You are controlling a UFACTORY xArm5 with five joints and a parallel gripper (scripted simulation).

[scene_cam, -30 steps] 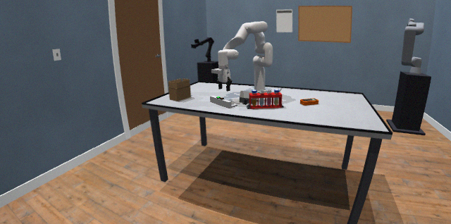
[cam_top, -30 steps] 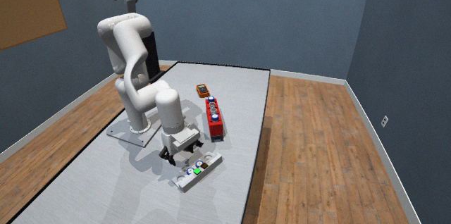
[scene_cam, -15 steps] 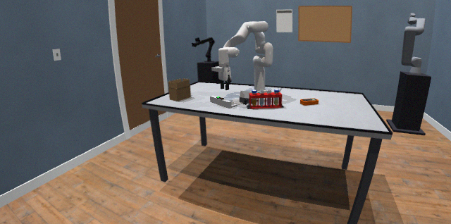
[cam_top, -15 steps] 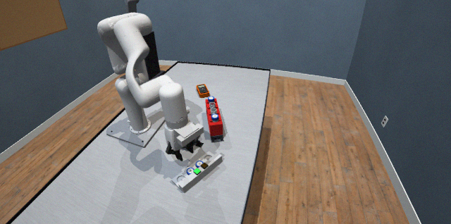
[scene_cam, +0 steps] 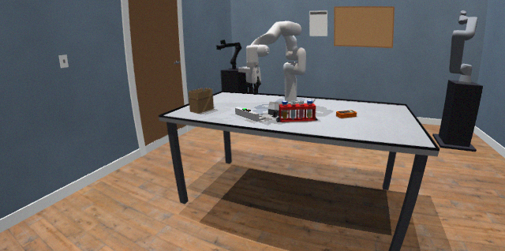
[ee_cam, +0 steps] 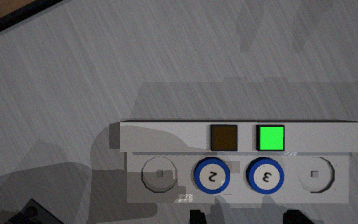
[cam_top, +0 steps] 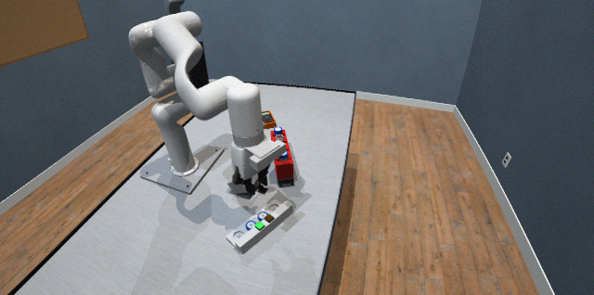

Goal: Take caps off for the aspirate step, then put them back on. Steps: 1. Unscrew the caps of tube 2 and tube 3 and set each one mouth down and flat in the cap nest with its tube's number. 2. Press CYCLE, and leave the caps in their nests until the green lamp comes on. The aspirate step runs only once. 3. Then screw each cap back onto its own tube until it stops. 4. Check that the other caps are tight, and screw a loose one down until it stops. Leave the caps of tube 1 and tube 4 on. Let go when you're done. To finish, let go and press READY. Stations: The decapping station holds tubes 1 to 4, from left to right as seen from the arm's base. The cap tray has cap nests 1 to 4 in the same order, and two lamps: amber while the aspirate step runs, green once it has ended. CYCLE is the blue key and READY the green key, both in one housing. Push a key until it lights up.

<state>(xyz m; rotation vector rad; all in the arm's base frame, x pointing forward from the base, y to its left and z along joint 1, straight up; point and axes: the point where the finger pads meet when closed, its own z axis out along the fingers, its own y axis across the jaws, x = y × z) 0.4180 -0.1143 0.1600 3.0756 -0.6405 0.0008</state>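
Right now the blue-rimmed cap is 16 cm below my hand. The rest, counted from my hand: grey key housing: 13 cm behind, 13 cm to the left, 12 cm below; then blue key: 14 cm behind, 15 cm to the left, 11 cm below; then green key: 15 cm behind, 10 cm to the left, 11 cm below.
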